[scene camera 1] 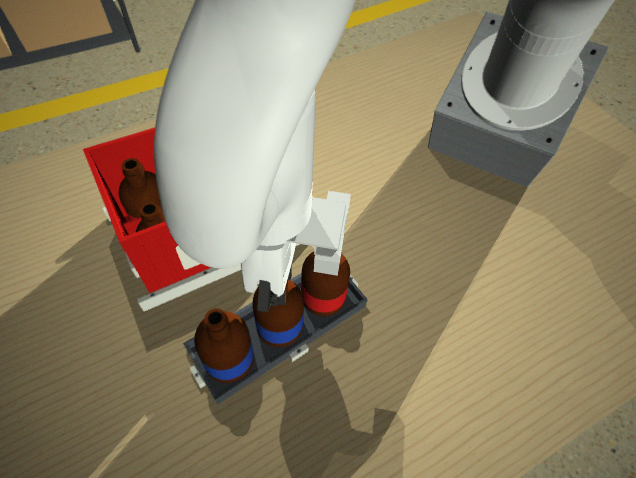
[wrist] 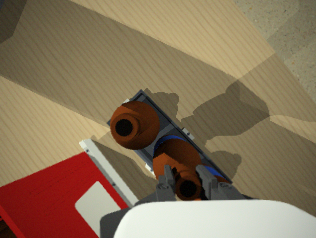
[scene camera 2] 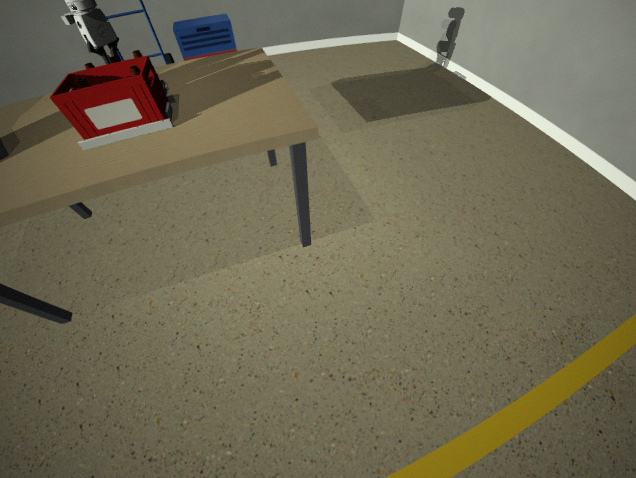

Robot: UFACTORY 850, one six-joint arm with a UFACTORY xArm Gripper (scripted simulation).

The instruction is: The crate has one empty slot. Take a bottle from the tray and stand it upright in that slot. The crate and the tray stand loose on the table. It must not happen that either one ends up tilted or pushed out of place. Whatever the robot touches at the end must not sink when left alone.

Note:
In view: my gripper (scene camera 1: 277, 289), a bottle (scene camera 1: 324, 294), a crate (scene camera 1: 159, 261) and a bottle (scene camera 1: 141, 187).
The crate also shows in scene camera 2 (scene camera 2: 120, 104). My gripper is seen too in the wrist view (wrist: 182, 176) and in scene camera 2 (scene camera 2: 115, 64).

